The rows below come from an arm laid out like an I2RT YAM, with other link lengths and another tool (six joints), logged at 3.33 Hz.
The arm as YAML. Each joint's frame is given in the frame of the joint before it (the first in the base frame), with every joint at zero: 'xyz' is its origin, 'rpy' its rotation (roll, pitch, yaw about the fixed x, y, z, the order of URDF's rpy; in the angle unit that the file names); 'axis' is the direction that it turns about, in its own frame. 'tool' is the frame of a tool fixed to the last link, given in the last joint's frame.
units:
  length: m
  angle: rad
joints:
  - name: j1
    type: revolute
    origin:
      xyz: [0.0, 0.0, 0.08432]
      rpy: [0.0, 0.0, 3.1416]
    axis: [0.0, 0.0, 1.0]
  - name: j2
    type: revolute
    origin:
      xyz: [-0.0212, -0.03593, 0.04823]
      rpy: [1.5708, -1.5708, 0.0]
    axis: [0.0, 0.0, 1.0]
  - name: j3
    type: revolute
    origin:
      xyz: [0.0, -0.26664, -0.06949]
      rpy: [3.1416, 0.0, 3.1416]
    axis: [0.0, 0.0, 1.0]
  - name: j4
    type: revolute
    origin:
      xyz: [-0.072, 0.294, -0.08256]
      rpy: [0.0, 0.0, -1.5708]
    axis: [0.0, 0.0, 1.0]
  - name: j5
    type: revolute
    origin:
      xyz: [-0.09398, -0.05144, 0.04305]
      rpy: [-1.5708, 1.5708, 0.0]
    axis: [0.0, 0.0, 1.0]
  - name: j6
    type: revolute
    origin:
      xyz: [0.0, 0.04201, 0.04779]
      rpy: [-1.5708, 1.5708, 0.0]
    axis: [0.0, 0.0, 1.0]
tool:
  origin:
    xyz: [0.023, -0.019, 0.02]
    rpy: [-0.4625, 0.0, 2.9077]
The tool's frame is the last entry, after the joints.
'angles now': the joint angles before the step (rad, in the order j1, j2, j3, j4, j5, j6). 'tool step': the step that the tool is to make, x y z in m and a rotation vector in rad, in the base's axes. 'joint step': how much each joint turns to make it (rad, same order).
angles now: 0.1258, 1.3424, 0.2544, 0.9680, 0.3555, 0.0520
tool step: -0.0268, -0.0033, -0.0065, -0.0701, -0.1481, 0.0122
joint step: -0.0110, 0.1051, -0.1050, 0.3805, -0.0201, -0.0936
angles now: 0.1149, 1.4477, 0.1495, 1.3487, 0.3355, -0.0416
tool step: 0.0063, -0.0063, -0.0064, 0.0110, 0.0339, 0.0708
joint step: -0.0475, 0.0277, 0.0170, -0.0271, -0.1177, 0.0185
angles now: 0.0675, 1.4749, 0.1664, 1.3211, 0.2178, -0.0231
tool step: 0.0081, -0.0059, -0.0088, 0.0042, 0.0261, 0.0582
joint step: -0.0414, 0.0695, 0.0282, 0.0145, -0.0996, 0.0054
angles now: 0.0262, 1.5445, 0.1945, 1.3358, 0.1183, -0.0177
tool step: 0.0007, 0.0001, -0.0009, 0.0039, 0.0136, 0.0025
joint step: 0.0000, -0.0081, 0.0014, -0.0235, -0.0025, 0.0042
